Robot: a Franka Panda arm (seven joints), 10 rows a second.
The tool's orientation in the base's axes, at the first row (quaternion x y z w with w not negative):
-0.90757 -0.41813 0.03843 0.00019
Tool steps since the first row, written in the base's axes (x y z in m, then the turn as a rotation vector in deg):
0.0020 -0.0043 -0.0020 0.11 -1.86 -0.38
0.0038 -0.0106 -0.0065 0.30 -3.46 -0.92
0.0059 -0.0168 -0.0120 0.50 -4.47 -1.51
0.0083 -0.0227 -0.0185 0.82 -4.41 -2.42
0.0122 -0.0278 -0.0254 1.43 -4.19 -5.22
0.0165 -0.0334 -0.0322 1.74 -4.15 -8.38
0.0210 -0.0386 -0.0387 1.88 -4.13 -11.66
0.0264 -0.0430 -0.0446 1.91 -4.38 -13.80
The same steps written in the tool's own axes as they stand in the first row. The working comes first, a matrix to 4 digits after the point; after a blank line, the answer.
The tool's axes in the first row as the columns of a matrix, in the base's axes (used below as rounded here):
0.6474 0.7590 -0.0699
0.7590 -0.6503 -0.0318
-0.0696 -0.0325 -0.9970

-0.0018 0.0044 0.0020 -1.31 1.31 0.43
-0.0051 0.0100 0.0066 -2.37 2.51 1.01
-0.0081 0.0158 0.0121 -2.96 3.34 1.61
-0.0106 0.0217 0.0186 -2.65 3.57 2.50
-0.0114 0.0282 0.0254 -1.89 3.98 5.24
-0.0124 0.0353 0.0320 -1.44 4.29 8.37
-0.0130 0.0423 0.0383 -1.11 4.49 11.62
-0.0124 0.0494 0.0440 -1.13 4.75 13.76

